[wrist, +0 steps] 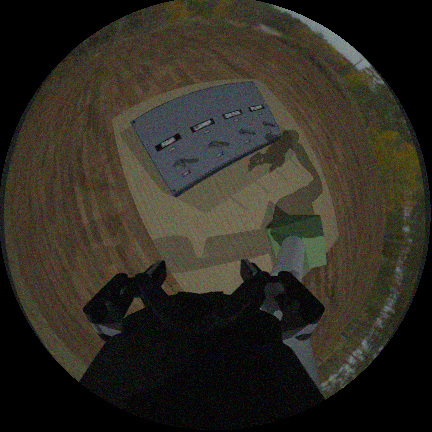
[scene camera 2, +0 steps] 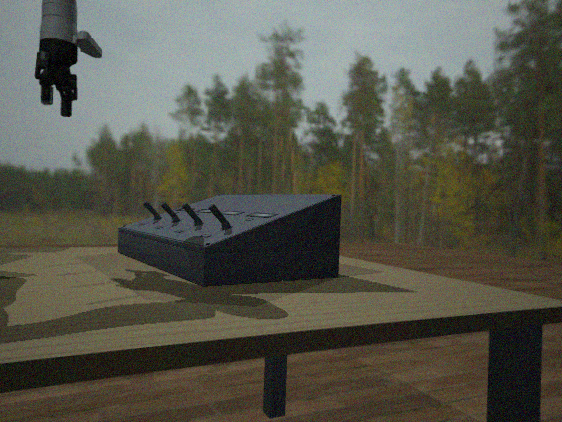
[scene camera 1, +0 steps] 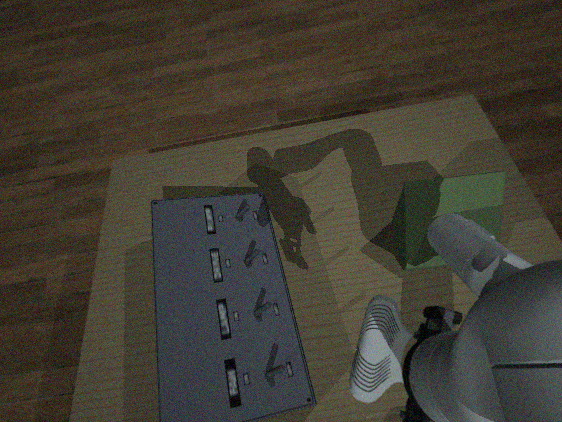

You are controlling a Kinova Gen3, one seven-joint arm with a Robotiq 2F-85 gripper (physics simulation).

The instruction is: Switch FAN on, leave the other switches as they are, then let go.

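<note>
A dark blue-grey sloped switch panel stands on the table with four black levers in a row. The FAN lever is nearest the bottom in scene camera 1, farthest back in scene camera 2 and leftmost in the wrist view, by the FAN label; the label's lettering is blurred. All four levers lean alike, toward the panel's low edge. My gripper is open and empty, high above and well away from the panel, on its low-edge side.
A green block-like object stands on the table beside my arm. The arm covers the lower right in scene camera 1. Its shadow falls across the table close to the panel's end away from FAN.
</note>
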